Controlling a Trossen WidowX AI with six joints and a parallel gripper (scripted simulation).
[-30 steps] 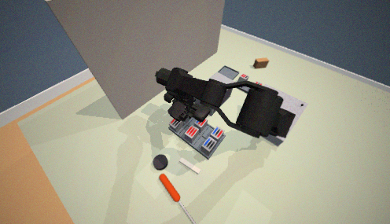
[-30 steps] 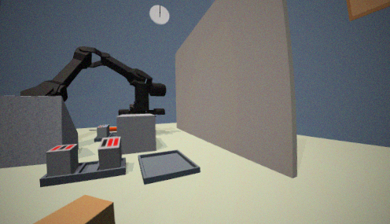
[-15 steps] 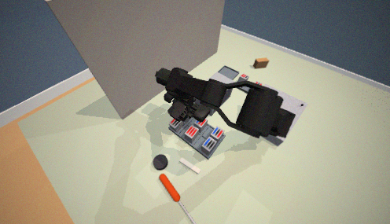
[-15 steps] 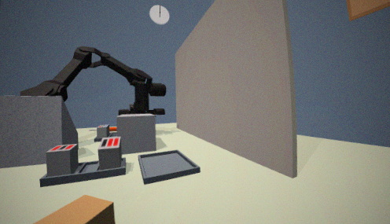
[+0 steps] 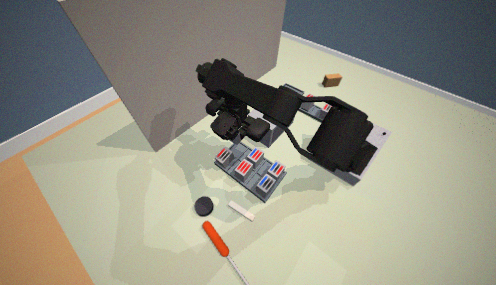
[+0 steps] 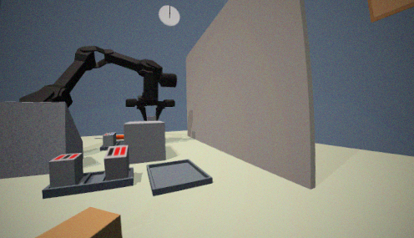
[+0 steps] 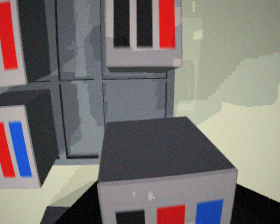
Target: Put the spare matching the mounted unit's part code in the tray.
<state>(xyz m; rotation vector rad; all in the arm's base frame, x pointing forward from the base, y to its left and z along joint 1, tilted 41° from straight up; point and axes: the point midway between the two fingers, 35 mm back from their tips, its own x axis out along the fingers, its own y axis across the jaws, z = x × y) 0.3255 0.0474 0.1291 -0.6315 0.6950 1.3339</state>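
Right now the shallow tray is 30 mm behind my gripper tip, 350 mm to the right of it and 80 mm below it. Round my gripper tip: spare block (20 mm above); then black puck (20 mm behind, 210 mm to the left, 70 mm below); then mounted unit (50 mm behind, 140 mm to the right, 30 mm below).
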